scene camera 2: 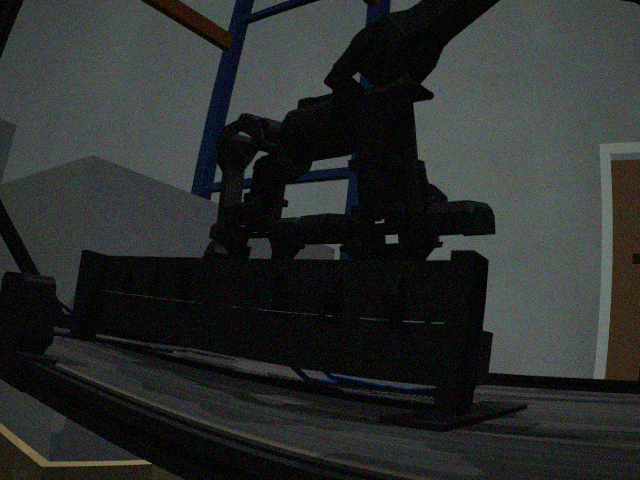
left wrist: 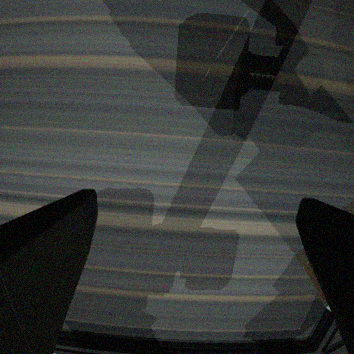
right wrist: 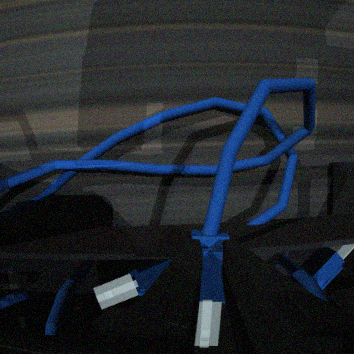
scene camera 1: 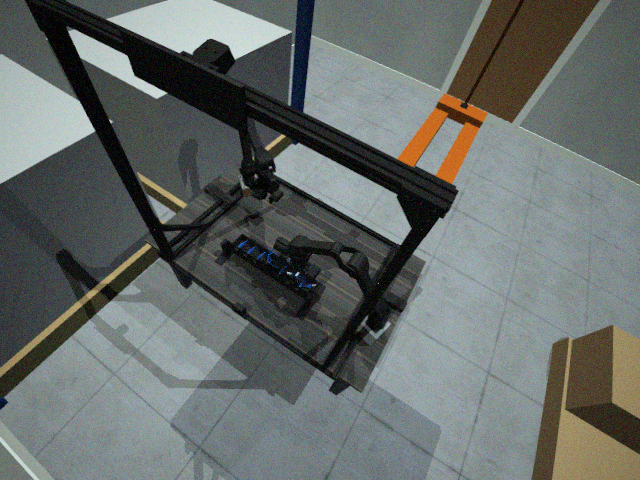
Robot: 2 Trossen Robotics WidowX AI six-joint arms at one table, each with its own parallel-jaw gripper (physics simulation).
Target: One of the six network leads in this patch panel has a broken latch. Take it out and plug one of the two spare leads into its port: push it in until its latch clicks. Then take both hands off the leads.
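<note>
The dark patch panel stands on the table with blue leads along it. My right gripper is at the panel, shut on a blue lead by its boot. That lead's clear plug points down in the right wrist view. Another clear plug lies tilted to its left, and a third plug to its right. Which ports they face, and their latches, are too dark to tell. My left gripper is open and empty, behind the panel, above the table.
A blue cable loops and crosses the held lead behind the panel. A black frame spans the table. The panel's foot plate rests on the table. Shadows of the arms fall on the wooden table top.
</note>
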